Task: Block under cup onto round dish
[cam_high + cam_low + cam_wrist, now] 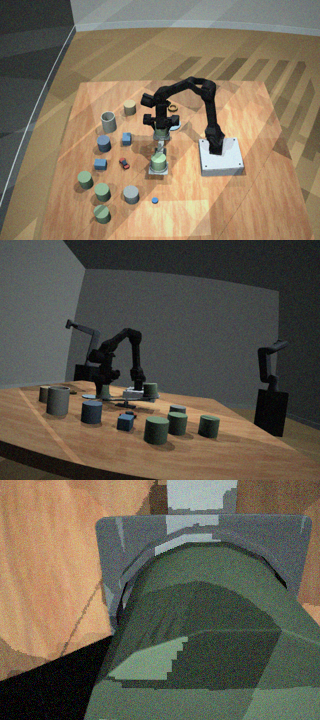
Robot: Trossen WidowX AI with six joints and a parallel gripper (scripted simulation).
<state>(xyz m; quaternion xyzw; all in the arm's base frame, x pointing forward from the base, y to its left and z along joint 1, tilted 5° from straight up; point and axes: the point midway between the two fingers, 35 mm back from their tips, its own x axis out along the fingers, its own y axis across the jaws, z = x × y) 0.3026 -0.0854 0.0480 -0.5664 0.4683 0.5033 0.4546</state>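
My gripper tip is 40 mm past the round dish, 100 mm to the left of it and 40 mm above it. Round my gripper tip: pale green block (10 mm below); balance (20 mm behind, 140 mm to the left, 20 mm below); balance beam (20 mm behind, 140 mm to the left, 10 mm below).
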